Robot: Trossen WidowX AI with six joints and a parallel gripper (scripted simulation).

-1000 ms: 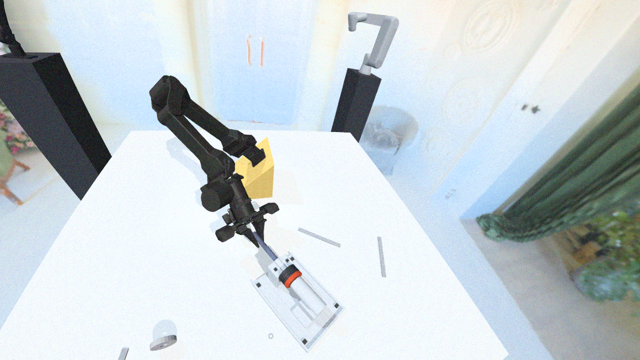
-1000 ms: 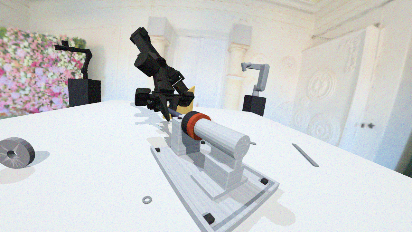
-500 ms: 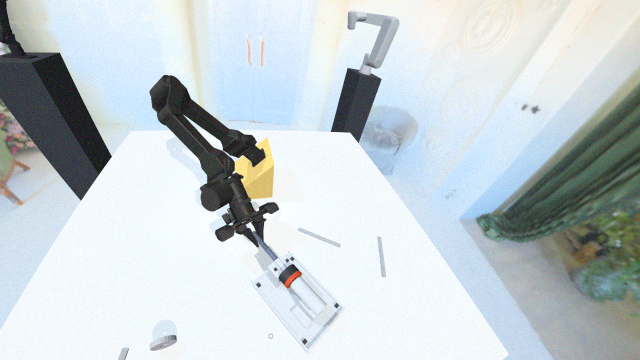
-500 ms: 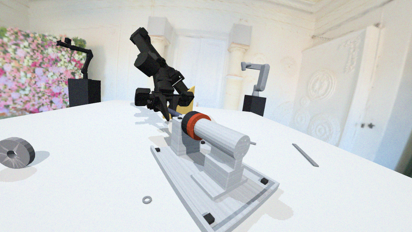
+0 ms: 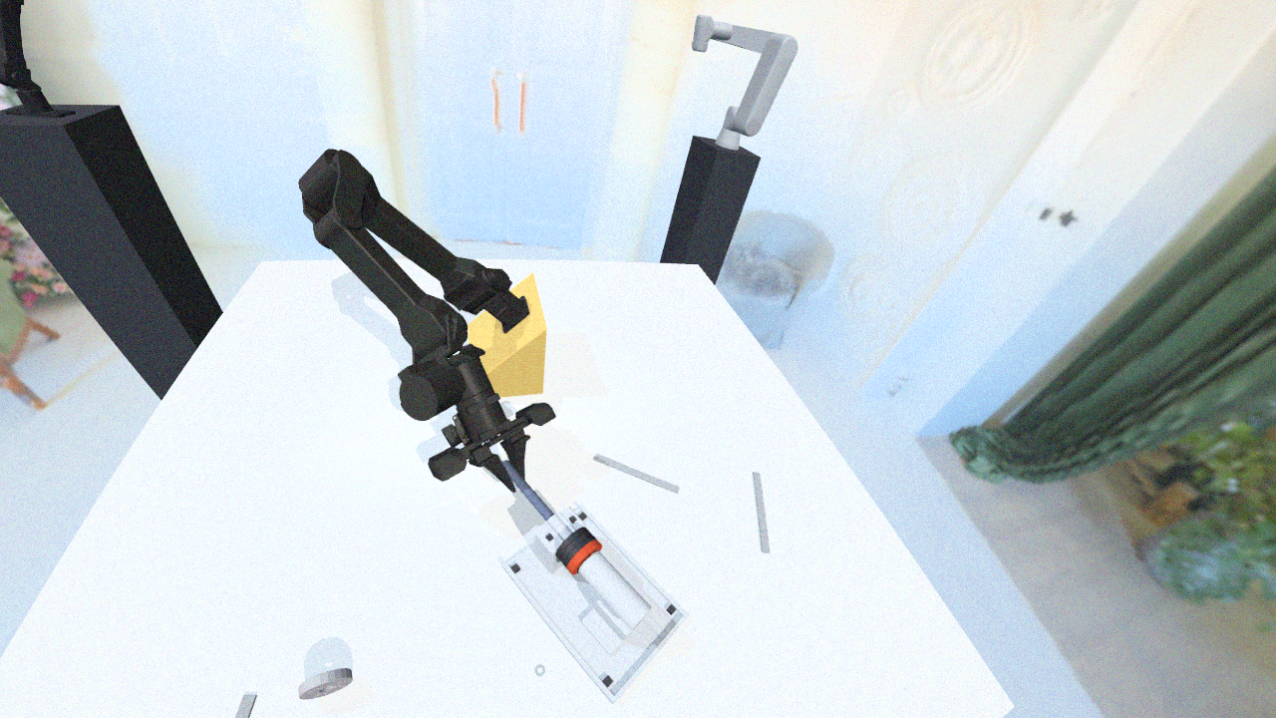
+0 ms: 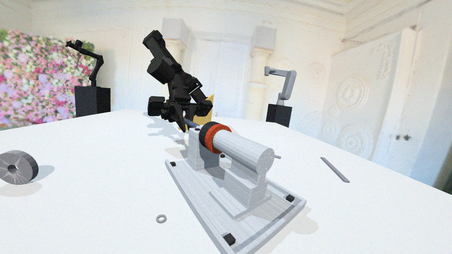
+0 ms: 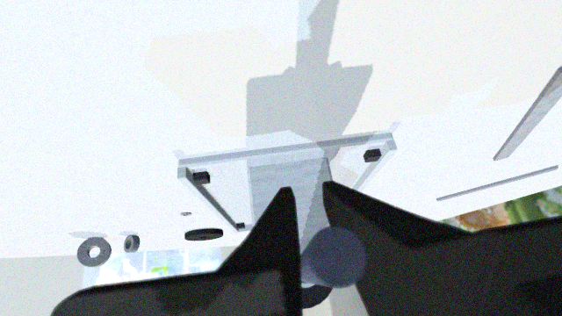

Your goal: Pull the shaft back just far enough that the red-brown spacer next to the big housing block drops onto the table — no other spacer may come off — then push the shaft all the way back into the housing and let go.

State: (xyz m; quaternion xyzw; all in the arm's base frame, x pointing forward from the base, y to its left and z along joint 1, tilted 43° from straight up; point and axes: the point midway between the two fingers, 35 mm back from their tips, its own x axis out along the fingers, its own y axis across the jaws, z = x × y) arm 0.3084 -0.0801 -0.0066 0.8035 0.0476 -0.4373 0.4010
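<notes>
Right now my gripper tip is 5 cm short of the blue-grey shaft, 2 cm to the right of it and 3 cm below it. The rest, counted from my gripper tip: grey disc 19 cm ahead, 25 cm to the right, 3 cm below; black spacer 12 cm ahead, 6 cm to the left, 2 cm above; red-brown spacer 13 cm ahead, 6 cm to the left, 2 cm above.
</notes>
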